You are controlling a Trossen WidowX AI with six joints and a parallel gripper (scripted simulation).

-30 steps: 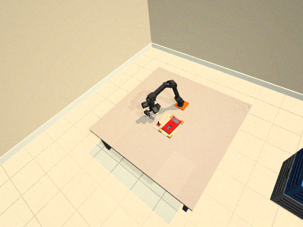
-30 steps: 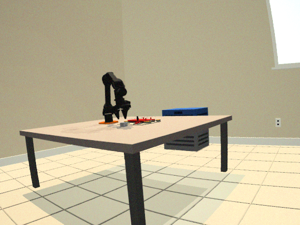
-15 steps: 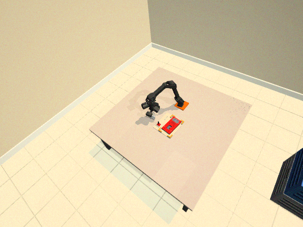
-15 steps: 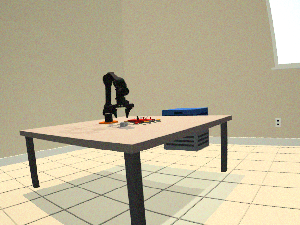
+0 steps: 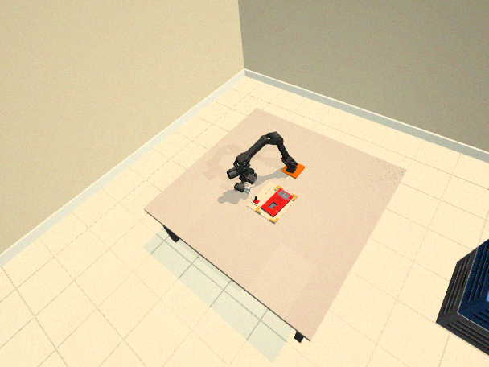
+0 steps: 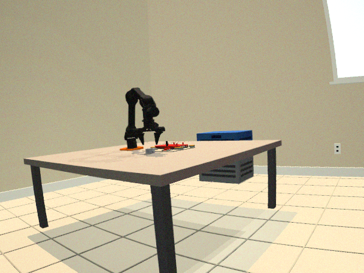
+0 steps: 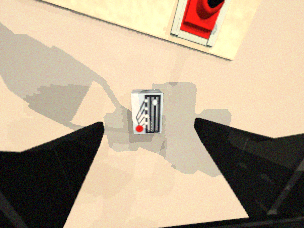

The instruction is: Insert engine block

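My gripper tip is now 40 mm above the engine block.
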